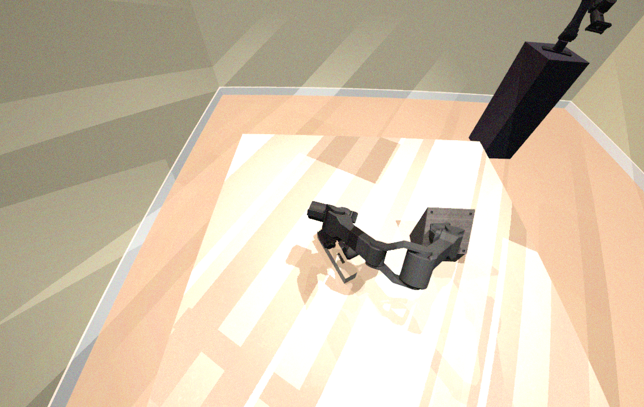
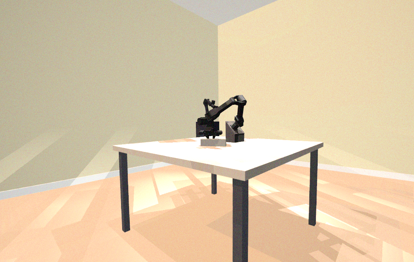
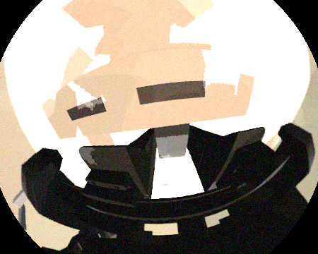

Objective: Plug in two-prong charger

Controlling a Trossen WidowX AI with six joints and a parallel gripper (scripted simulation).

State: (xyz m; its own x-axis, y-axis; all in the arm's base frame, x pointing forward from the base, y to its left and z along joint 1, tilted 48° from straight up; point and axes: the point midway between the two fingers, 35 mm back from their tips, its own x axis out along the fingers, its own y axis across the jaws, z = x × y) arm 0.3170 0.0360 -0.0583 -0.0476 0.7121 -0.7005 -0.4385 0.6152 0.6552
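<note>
Right now my gripper tip is 2 cm short of the two-prong charger, 1 cm to the right of it and 1 cm below it.
</note>
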